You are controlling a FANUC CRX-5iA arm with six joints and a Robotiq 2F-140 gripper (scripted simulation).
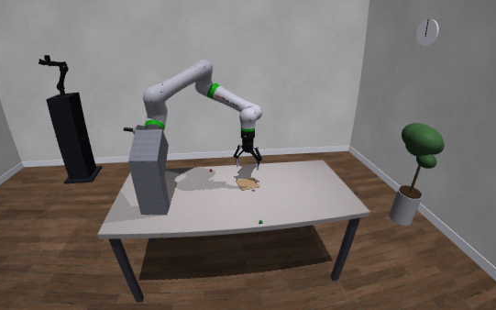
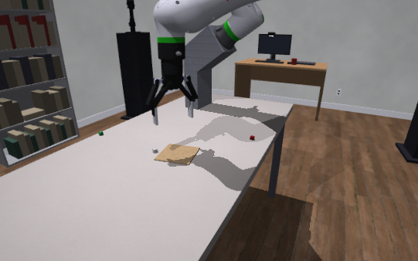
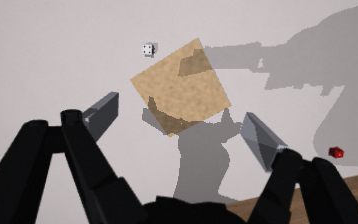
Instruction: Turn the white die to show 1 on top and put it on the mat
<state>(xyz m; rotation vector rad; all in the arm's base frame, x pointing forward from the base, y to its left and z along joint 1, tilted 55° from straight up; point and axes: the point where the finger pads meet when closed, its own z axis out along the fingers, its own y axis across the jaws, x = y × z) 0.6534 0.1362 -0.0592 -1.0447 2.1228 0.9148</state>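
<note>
My gripper is now 14 cm above the white die, 8 cm to the left of it and 3 cm short of it. Also, from my hand: red die (25 cm to the left, 24 cm behind, 14 cm below); then tan mat (15 cm below, 1 cm to the left, 1 cm ahead); then green die (43 cm to the right, 14 cm below, 1 cm behind).
</note>
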